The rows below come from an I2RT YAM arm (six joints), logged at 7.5 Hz.
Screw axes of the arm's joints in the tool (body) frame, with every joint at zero. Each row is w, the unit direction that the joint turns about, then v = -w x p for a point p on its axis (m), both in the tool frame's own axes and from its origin. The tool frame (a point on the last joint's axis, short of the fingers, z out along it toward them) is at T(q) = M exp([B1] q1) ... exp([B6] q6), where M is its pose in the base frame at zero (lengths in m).
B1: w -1 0 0 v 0 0.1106 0
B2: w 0 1 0 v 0.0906 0 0.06
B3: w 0 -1 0 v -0.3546 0 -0.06
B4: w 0 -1 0 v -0.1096 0 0
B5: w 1 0 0 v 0 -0.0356 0
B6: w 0 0 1 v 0 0 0
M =
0 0 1 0.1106
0 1 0 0
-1 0 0 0.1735
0 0 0 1
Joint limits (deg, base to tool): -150..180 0..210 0..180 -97..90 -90..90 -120..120
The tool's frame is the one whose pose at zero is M.
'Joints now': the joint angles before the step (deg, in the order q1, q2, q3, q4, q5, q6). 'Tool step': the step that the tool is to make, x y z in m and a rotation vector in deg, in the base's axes. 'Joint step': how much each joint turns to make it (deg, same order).
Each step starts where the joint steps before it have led.
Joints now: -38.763 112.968 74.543 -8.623 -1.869 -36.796
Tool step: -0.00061 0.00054 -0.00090 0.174 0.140 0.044
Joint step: 0.000 -0.044 -0.218 -0.044 -0.065 0.000
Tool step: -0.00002 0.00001 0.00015 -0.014 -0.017 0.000
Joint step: -0.001 -0.021 -0.001 0.001 0.000 -0.001
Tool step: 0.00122 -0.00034 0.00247 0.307 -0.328 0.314
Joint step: 0.023 -0.001 0.592 -0.525 -0.524 0.089
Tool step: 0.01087 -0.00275 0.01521 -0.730 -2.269 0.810
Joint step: 0.546 0.414 3.603 -0.939 -0.788 0.393
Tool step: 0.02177 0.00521 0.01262 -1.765 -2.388 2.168
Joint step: 2.229 1.509 4.243 0.239 0.022 0.065
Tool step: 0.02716 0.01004 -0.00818 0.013 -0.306 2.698
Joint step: 2.951 4.022 3.978 0.306 0.066 0.306
